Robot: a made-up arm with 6 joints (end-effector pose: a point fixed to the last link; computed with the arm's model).
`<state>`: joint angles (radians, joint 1 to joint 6).
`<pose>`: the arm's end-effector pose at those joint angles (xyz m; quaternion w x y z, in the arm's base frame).
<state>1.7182 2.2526 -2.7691 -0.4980 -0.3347 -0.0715</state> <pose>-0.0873 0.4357 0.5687 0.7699 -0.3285 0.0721 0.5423</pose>
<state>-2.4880 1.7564 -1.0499 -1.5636 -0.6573 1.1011</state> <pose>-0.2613 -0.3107 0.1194 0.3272 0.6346 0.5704 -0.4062</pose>
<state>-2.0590 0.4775 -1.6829 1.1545 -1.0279 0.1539</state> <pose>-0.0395 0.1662 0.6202 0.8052 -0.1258 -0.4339 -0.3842</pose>
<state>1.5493 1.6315 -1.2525 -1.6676 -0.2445 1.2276</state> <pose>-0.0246 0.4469 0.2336 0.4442 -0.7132 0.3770 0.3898</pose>
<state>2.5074 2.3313 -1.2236 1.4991 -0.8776 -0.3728</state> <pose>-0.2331 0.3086 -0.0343 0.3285 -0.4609 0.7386 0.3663</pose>
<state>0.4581 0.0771 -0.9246 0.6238 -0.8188 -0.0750</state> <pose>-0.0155 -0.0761 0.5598 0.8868 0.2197 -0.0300 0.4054</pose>
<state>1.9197 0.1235 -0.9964 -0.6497 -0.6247 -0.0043</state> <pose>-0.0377 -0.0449 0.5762 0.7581 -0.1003 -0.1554 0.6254</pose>
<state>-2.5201 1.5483 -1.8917 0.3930 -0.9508 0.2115</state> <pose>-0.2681 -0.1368 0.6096 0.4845 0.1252 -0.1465 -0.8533</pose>
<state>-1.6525 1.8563 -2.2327 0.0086 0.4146 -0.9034</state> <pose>-0.0372 -0.4601 0.4750 0.2129 0.2536 0.6412 -0.6922</pose>
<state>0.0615 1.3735 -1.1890 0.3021 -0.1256 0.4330</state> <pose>0.4140 0.0203 0.3375 0.6643 0.2428 0.6555 0.2645</pose>
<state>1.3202 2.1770 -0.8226 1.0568 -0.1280 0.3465</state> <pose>0.0861 0.2737 -0.1064 0.0916 0.0492 0.9805 0.1666</pose>
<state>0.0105 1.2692 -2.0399 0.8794 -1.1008 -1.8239</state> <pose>0.1160 -0.0978 0.6669 0.7538 0.3423 0.1601 -0.5375</pose>
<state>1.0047 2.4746 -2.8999 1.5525 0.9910 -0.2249</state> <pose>0.1470 0.4572 0.4398 0.0767 -0.3324 0.5117 0.7885</pose>
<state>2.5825 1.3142 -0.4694 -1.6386 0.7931 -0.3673</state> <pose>-0.1796 0.2340 0.0976 0.4734 -0.7281 -0.4397 -0.2288</pose>
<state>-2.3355 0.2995 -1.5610 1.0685 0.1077 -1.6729</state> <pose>0.0754 0.0582 0.6461 0.1048 0.0735 0.1241 -0.9840</pose>
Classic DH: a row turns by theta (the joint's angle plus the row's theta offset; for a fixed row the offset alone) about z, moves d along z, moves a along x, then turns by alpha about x. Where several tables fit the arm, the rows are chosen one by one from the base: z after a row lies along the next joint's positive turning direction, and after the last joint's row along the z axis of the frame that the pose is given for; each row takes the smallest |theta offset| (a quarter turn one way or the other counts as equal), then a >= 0, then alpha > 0; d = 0 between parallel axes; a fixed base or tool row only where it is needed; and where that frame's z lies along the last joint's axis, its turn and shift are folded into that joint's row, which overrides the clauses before.
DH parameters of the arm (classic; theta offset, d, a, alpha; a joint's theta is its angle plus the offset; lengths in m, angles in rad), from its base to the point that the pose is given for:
joint 1: 0 0.149 0 -1.5708
joint 2: 0.1382 0 -0.1888 0
joint 3: 1.3454 0 -0.0247 1.5708
joint 4: 0 0.2802 0 -1.5708
joint 5: 0 0 0.0006 1.5708
joint 6: 0 0.1445 0 0

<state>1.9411 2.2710 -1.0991 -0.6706 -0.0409 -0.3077</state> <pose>-0.1349 0.3384 -0.0867 0.2213 -0.9609 0.1041 0.1295</pose>
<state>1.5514 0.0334 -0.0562 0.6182 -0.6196 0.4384</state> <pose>0.0522 0.1986 0.3171 0.3445 0.0173 0.4689 0.8132</pose>
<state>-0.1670 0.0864 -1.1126 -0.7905 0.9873 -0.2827</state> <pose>0.0141 -0.0895 0.4868 0.5921 0.0654 0.6150 -0.5166</pose>
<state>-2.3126 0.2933 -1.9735 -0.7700 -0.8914 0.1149</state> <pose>0.2920 0.2033 0.5717 0.0460 -0.4941 -0.0479 -0.8669</pose>
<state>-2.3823 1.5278 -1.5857 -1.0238 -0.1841 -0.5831</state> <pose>-0.2969 -0.3123 0.4358 0.2758 -0.1775 -0.5919 0.7363</pose>
